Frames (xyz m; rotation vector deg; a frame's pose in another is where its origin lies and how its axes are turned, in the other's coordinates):
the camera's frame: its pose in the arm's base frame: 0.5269 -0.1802 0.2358 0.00 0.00 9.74
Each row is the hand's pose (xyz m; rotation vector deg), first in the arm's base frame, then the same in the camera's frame.
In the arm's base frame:
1: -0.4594 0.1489 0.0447 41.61 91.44 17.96
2: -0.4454 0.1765 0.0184 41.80 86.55 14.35
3: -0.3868 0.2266 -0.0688 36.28 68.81 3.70
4: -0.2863 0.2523 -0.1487 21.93 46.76 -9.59
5: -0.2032 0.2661 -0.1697 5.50 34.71 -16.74
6: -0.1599 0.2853 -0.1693 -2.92 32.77 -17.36
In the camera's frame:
1: -0.9164 0.4912 -0.1911 49.04 87.25 10.85
2: -0.8979 0.5160 -0.2174 48.86 82.46 7.00
3: -0.8317 0.5555 -0.3046 41.99 65.49 -4.50
4: -0.7283 0.5638 -0.3845 25.91 44.89 -18.66
5: -0.6441 0.5634 -0.4055 8.47 34.30 -26.17
6: -0.5981 0.5750 -0.4051 -0.13 33.08 -26.83

